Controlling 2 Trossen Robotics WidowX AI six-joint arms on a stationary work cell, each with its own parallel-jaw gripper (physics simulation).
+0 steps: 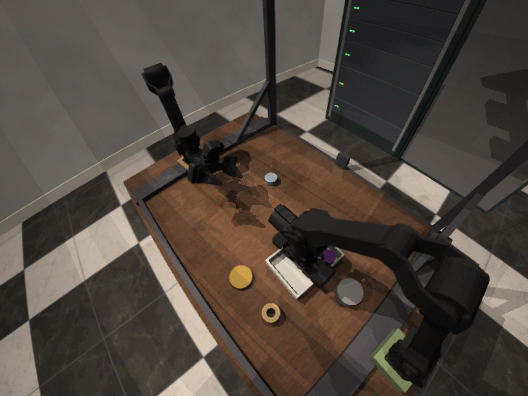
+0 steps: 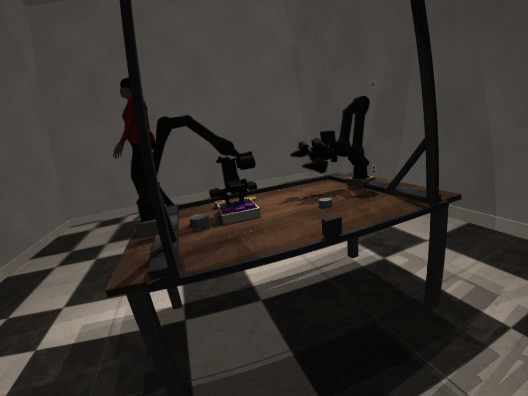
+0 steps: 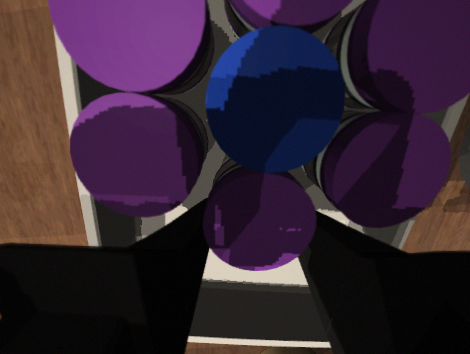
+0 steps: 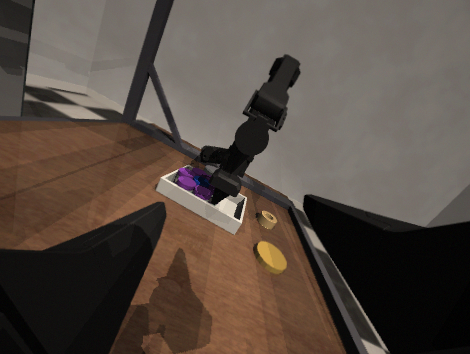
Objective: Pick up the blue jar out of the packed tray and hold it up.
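Pixels of known places: left gripper, fingertip midpoint: [image 1: 299, 264] [image 3: 250, 207] [image 4: 214, 200]; right gripper, fingertip midpoint: [image 1: 232, 180] [image 2: 296, 160] [image 4: 235, 204]; left arm's base at its link origin: [image 1: 401, 358] [image 2: 149, 218]; right arm's base at its link origin: [image 2: 360, 177].
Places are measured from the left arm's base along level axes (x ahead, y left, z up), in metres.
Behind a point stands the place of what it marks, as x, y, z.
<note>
The blue jar [image 3: 275, 100] {0.351, -0.027, -0.006} [image 4: 201, 181] {0.358, -0.024, -0.006} stands upright in the white tray [image 3: 87, 210] {0.418, 0.023, -0.015} [image 1: 281, 280] {0.343, 0.102, -0.023} [image 2: 240, 215] {0.349, -0.095, -0.028} [image 4: 200, 206] {0.421, 0.010, -0.029}, with purple jars packed around it. My left gripper [image 3: 250, 207] {0.348, 0.025, -0.038} points down into the tray. Its fingers are shut on the small purple jar [image 3: 257, 225] {0.349, 0.016, -0.006} beside the blue one, at the edge of the tray's empty end. That jar's lid hides the fingertips. The blue jar is not between the fingers. My right gripper [image 1: 230, 179] {0.637, 0.058, 0.119} [image 2: 302, 160] {0.637, 0.058, 0.119} is wide open and empty, raised above the table far from the tray.
A yellow disc [image 1: 241, 277] {0.425, 0.190, -0.038} [image 4: 270, 257] {0.440, 0.186, -0.038} and a tan ring [image 1: 264, 313] {0.300, 0.195, -0.025} [image 4: 265, 222] {0.315, 0.173, -0.036} lie near the tray. A grey round container [image 1: 349, 292] {0.195, -0.025, -0.020} [image 2: 199, 220] {0.198, -0.068, -0.025} stands on its other side. A pale blue disc [image 1: 271, 178] {0.670, -0.113, -0.026} [image 2: 325, 202] {0.666, -0.138, -0.031} lies towards my right arm.
</note>
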